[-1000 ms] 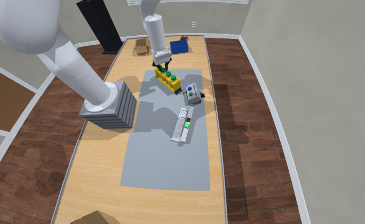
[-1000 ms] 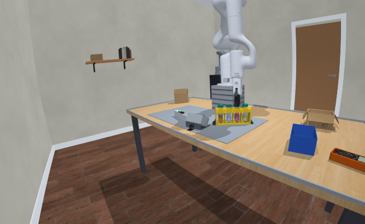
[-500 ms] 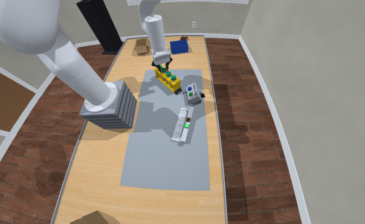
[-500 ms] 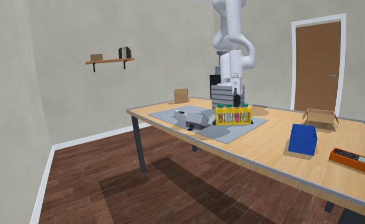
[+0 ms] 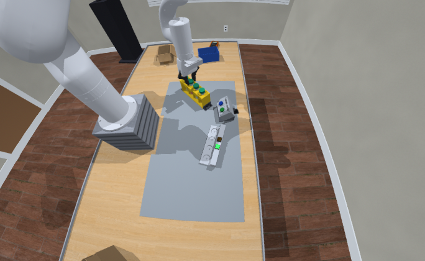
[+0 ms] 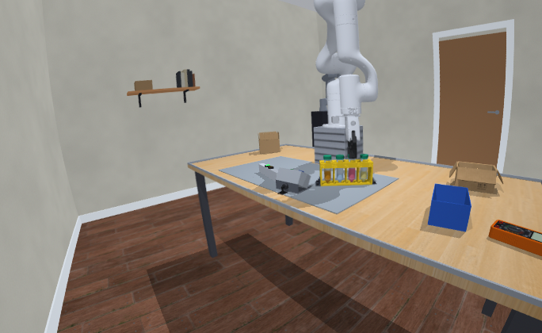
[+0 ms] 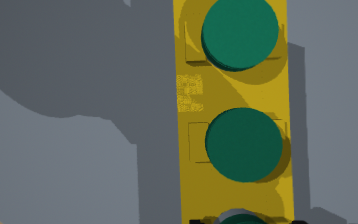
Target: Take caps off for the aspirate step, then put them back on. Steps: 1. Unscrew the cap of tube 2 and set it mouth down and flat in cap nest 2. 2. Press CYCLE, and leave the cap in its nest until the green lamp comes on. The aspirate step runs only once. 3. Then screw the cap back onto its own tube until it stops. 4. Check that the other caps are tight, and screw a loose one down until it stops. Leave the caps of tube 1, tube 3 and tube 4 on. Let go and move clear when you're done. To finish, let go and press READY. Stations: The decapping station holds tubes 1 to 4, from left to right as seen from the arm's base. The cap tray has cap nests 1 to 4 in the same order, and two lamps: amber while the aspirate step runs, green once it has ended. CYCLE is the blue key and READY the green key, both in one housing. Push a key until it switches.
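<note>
My gripper is now 1 cm above the green cap. Round my hand: green key (21 cm ahead, 14 cm to the right, 6 cm below); key housing (22 cm ahead, 11 cm to the right, 8 cm below); blue key (20 cm ahead, 9 cm to the right, 6 cm below).
</note>
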